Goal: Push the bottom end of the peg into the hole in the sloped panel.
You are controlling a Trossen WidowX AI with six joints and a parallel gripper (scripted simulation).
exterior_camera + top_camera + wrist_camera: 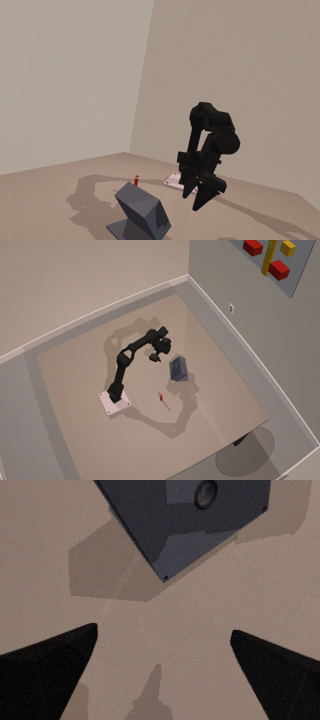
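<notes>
Now: the red peg 18 cm behind my gripper tip, 22 cm to the right of it and 4 cm below it. Round my gripper tip: sloped panel: 3 cm ahead, 12 cm to the right, 4 cm below; blue-grey foot: 5 cm ahead, 13 cm to the right, 10 cm below.
</notes>
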